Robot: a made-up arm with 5 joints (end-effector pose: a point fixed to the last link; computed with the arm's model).
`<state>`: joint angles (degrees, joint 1 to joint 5).
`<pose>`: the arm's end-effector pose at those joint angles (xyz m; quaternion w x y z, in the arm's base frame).
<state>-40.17 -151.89 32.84 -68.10 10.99</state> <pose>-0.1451 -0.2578 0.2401 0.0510 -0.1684 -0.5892 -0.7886</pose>
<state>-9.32 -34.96 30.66 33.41 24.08</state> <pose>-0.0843 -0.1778 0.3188 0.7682 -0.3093 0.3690 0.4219</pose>
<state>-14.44 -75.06 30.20 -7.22 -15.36</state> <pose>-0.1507 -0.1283 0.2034 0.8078 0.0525 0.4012 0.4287</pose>
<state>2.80 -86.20 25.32 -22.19 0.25</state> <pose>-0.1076 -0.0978 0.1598 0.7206 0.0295 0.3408 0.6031</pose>
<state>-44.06 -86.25 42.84 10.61 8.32</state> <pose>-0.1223 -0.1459 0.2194 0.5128 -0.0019 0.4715 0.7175</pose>
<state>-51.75 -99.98 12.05 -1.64 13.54</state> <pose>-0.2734 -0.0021 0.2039 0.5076 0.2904 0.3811 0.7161</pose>
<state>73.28 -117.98 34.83 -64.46 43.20</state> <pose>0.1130 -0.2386 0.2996 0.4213 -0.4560 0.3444 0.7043</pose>
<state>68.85 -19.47 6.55 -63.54 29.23</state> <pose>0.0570 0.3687 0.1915 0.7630 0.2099 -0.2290 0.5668</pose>
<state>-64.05 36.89 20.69 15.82 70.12</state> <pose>-0.3489 0.1328 0.6154 0.3558 0.0599 0.9194 0.1565</pose>
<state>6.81 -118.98 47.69 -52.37 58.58</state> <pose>-0.0724 -0.2623 0.2753 0.0559 -0.1442 0.4973 0.8537</pose>
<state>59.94 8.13 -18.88 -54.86 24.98</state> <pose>0.2169 0.3932 0.3553 0.7724 0.2753 -0.4695 0.3273</pose>
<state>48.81 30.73 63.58 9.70 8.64</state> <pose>-0.2310 0.1445 0.2250 0.9416 0.1322 0.2953 -0.0930</pose>
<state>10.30 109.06 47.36 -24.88 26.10</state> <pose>0.1552 0.4343 0.3146 0.5523 0.5482 0.1798 -0.6017</pose>
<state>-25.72 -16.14 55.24 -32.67 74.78</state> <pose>-0.4212 0.1493 0.5582 0.3702 0.3791 0.6669 0.5239</pose>
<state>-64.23 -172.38 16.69 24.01 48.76</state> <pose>-0.1798 0.3086 0.2125 0.0922 0.1816 -0.3439 0.9167</pose>
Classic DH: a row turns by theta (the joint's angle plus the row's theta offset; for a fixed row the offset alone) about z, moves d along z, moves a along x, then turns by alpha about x. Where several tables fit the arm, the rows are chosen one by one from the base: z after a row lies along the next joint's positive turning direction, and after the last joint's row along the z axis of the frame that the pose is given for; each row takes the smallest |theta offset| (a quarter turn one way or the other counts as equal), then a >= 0, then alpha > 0; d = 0 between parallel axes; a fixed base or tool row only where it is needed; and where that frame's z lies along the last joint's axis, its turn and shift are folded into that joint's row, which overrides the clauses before.
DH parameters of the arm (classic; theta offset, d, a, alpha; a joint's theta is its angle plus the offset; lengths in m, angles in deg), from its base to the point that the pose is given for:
base (fixed): 0 0.49 -0.05 90
joint 1: -10.25 -0.1097 0.0411 97.07
joint 2: 0.68 0.0233 -0.0475 95.6
joint 3: 80.06 0.0743 -0.0262 -92.91
joint 4: -57.05 0.1918 0.0318 81.45
joint 5: -52.77 -0.4028 -0.0037 37.73
tool (fixed): -49.12 0.0457 0 0

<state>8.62 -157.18 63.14 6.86 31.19</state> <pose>0.3344 0.1244 0.3678 0.0217 0.6283 -0.0057 -0.7777</pose>
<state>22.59 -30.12 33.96 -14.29 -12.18</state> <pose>-0.1859 -0.0154 0.1696 0.9667 0.0874 0.2208 0.0954</pose>
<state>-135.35 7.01 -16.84 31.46 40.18</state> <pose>-0.1449 -0.0771 0.7241 0.1611 -0.1241 0.9384 0.2794</pose>
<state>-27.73 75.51 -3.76 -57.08 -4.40</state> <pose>-0.0303 0.3108 0.0925 0.6879 0.2625 0.0100 -0.6765</pose>
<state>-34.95 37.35 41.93 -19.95 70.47</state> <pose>-0.3273 0.3675 0.4657 0.5887 0.3721 0.7080 0.1175</pose>
